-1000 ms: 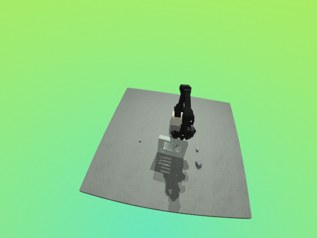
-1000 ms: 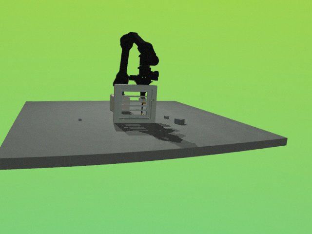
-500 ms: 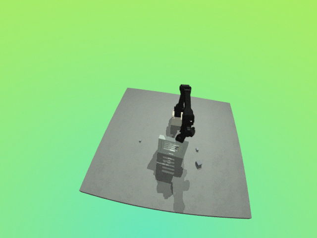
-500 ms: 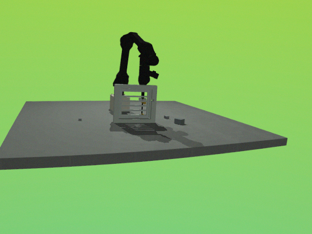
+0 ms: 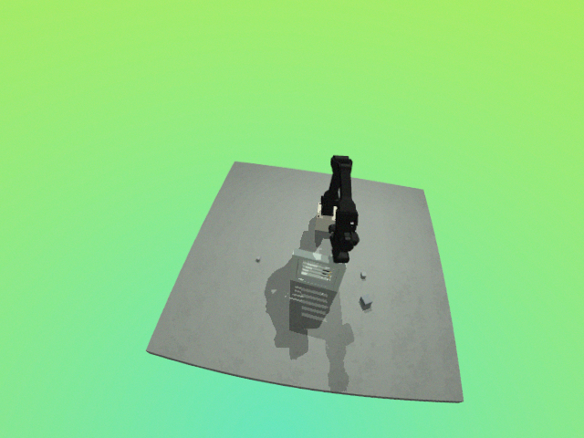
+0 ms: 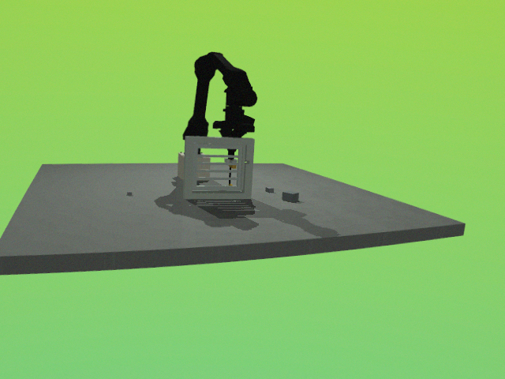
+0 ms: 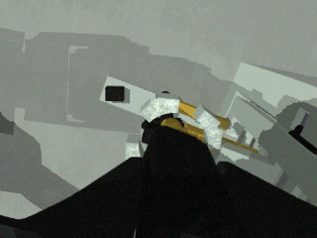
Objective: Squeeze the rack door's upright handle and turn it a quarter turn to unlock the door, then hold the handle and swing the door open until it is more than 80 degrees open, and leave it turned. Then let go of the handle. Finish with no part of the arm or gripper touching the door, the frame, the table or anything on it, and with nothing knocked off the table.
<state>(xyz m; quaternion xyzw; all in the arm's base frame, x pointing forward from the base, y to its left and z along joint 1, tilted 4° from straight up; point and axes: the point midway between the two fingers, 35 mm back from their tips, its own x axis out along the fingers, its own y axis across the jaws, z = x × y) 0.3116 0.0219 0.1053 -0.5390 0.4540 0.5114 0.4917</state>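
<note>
My gripper tip is 30 mm above the yellow-and-black striped handle and 10 mm to the left of it. Also, from my gripper tip: grey cube: 160 mm to the left, 140 mm ahead, 130 mm below.
</note>
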